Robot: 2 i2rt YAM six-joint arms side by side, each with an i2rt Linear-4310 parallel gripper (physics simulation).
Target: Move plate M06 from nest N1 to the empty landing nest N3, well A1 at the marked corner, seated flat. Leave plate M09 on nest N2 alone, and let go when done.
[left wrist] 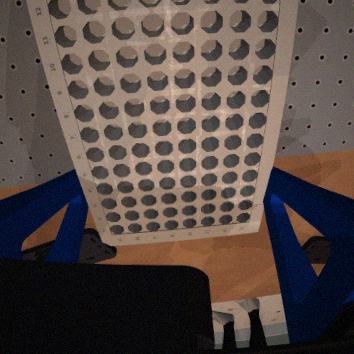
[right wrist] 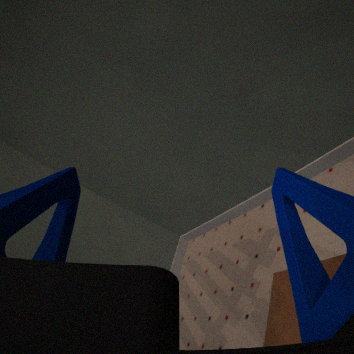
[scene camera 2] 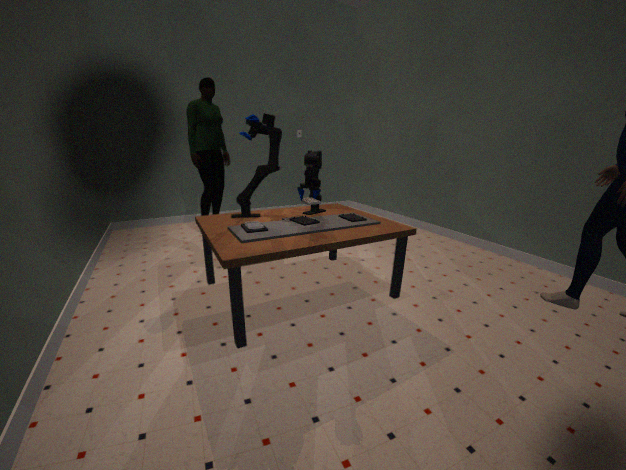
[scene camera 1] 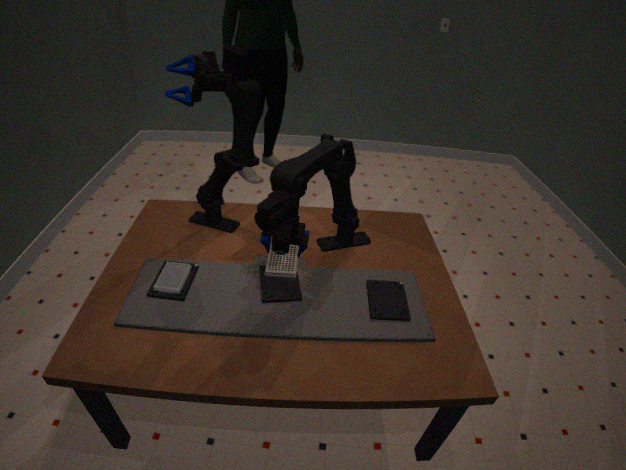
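Observation:
My left gripper (scene camera 1: pixel 284 248) (scene camera 2: pixel 308 198) (left wrist: pixel 175 176) is shut on a pale many-welled plate (scene camera 1: pixel 281 264) (scene camera 2: pixel 310 200) (left wrist: pixel 170 125), taken as M06, by its two long sides. It holds the plate above the back part of the dark middle nest (scene camera 1: pixel 281 290) (scene camera 2: pixel 304 220). Another dark nest (scene camera 1: pixel 387 301) (scene camera 2: pixel 352 217), at the picture's right, is empty. A pale plate (scene camera 1: pixel 172 276) (scene camera 2: pixel 253 224), taken as M09, sits on the nest at the picture's left. My right gripper (scene camera 1: pixel 166 80) (scene camera 2: pixel 243 126) (right wrist: pixel 175 178) is open and empty, high up. Nest labels are unreadable.
The nests stand on a grey board (scene camera 1: pixel 222 313) (scene camera 2: pixel 283 230) on the wooden table (scene camera 1: pixel 252 366) (scene camera 2: pixel 323 244). A person in green (scene camera 1: pixel 260 25) (scene camera 2: pixel 205 126) stands behind the table. Another person (scene camera 2: pixel 594 227) is partly in view at the right of scene camera 2.

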